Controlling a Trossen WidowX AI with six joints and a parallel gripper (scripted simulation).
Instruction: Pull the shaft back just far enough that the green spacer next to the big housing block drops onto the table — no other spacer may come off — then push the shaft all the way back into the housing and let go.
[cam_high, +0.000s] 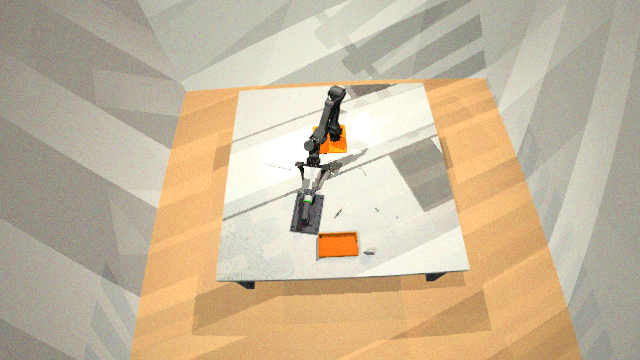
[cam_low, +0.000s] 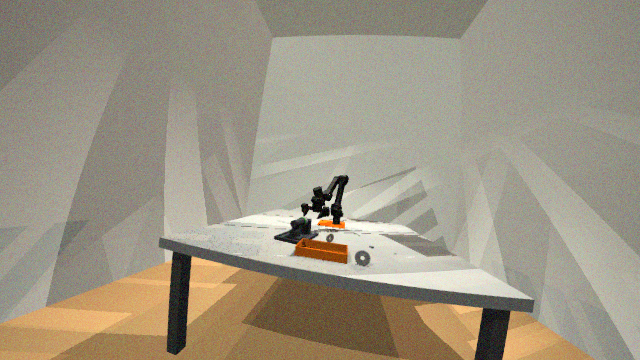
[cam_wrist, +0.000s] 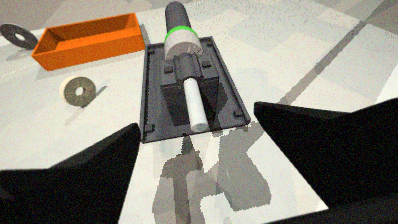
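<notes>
Right now the grey shaft is 70 mm ahead of my gripper tip, 10 mm to the right of it and 10 mm below it. Also, from my gripper tip: grey spacer 90 mm ahead, 20 mm to the right, 10 mm below; then green spacer 120 mm ahead, 20 mm to the right, 10 mm below; then baseplate 150 mm ahead, 30 mm to the right, 40 mm below.
</notes>
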